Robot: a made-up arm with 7 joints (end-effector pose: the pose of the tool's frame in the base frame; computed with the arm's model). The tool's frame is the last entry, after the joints. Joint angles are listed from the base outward.
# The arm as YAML. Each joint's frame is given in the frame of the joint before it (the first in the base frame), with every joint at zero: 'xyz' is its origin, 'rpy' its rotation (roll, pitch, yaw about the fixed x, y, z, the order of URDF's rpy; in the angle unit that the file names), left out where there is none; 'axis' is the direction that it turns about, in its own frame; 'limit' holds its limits. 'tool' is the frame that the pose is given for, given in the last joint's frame.
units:
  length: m
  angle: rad
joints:
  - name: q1
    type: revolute
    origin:
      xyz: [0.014, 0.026, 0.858]
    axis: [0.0, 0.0, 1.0]
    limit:
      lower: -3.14
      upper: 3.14
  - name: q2
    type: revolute
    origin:
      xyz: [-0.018, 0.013, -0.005]
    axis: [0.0, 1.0, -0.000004]
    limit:
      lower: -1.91
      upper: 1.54
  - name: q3
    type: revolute
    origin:
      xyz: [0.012, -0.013, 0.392]
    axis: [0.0, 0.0, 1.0]
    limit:
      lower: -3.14
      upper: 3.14
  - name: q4
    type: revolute
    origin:
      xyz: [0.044, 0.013, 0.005]
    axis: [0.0, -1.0, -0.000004]
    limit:
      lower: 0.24
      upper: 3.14
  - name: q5
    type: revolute
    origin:
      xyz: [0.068, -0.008, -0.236]
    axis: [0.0, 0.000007, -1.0]
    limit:
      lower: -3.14
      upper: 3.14
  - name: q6
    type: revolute
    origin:
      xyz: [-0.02, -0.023, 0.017]
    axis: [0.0, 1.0, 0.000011]
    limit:
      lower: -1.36
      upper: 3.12
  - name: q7
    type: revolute
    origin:
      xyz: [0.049, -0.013, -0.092]
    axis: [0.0, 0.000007, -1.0]
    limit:
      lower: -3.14
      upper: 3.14
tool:
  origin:
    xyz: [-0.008, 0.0, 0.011]
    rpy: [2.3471, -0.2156, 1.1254]
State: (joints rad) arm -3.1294 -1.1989 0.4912 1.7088 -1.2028 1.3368 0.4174
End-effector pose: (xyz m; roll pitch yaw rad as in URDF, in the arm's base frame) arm 0.3804 -0.0367 1.3409 0.1521 -0.2133 -2.0581
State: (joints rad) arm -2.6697 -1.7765 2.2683 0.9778 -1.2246 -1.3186 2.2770
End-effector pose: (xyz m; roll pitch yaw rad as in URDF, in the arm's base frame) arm 0.4092 0.0437 0.5702 2.6053 -0.0639 0.1403
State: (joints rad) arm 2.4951 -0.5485 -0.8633 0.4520 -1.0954 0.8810 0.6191
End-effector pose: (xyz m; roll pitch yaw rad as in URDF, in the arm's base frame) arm 0.1416 0.2059 1.0495 1.9987 0.0540 2.9549
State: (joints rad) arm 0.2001 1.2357 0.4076 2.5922 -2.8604 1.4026 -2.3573
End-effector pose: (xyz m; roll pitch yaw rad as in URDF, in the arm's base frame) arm 0.6793 0.2003 1.0440 -1.3221 -0.3245 -3.0421
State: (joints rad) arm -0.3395 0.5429 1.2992 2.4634 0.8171 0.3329 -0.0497
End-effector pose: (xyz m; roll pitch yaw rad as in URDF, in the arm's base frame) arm 0.4509 0.0818 1.3760 -0.8942 -0.8017 -2.1397
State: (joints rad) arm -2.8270 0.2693 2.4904 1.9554 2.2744 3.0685 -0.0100
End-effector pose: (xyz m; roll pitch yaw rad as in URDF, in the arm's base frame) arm 0.0427 0.0102 1.4015 1.4651 -1.0161 -2.5559
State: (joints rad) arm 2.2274 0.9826 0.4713 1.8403 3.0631 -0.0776 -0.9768
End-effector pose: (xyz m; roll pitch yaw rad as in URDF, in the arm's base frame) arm -0.4743 0.3554 0.9047 -3.0158 -0.2196 1.1526
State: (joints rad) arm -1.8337 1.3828 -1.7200 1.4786 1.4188 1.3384 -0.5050
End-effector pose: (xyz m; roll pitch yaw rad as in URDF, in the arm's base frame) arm -0.4031 -0.2459 0.8760 1.9736 -0.2303 -1.8126
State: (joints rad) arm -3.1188 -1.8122 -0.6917 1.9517 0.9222 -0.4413 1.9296
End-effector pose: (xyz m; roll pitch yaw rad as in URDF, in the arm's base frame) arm 0.6264 0.2556 0.8871 0.6914 0.7615 2.5459
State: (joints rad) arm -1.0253 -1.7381 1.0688 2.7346 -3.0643 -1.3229 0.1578
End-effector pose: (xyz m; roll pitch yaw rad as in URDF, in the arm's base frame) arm -0.1861 0.6013 0.7866 -1.4504 -0.7382 -1.9726
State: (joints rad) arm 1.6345 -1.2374 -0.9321 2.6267 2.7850 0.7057 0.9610
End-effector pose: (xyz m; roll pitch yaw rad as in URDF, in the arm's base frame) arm 0.1199 -0.6216 1.1971 0.3076 -0.1666 0.0927
